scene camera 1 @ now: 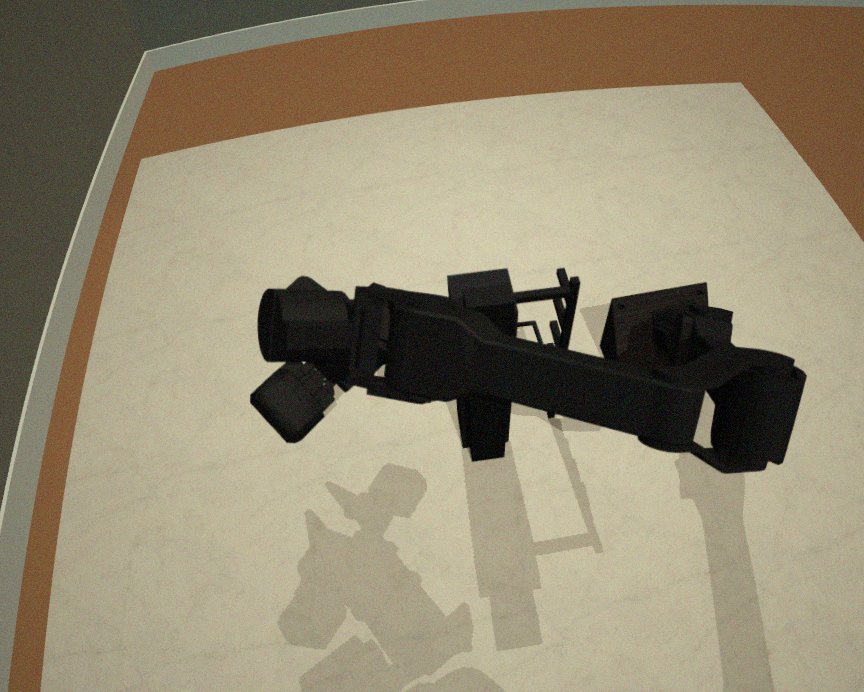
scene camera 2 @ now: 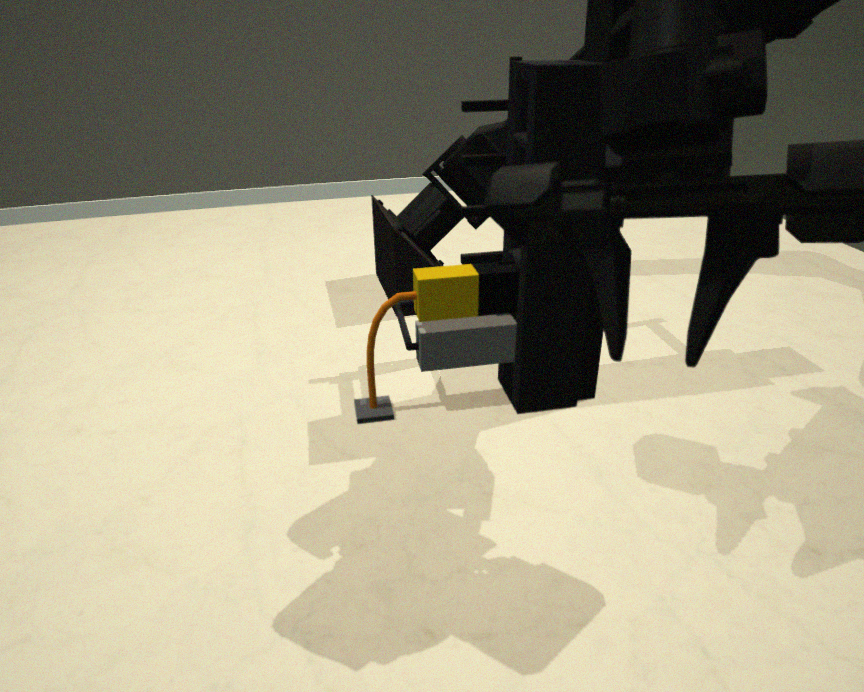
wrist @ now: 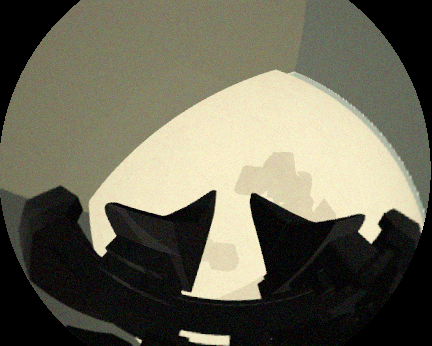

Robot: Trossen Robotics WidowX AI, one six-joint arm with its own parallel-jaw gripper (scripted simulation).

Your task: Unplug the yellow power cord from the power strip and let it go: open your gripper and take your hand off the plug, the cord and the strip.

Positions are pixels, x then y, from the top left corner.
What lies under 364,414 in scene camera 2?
A grey anchor block.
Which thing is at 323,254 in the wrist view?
The gripper.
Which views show the gripper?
Scene camera 1, scene camera 2 and the wrist view: all of them.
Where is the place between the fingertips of the gripper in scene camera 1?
306,378
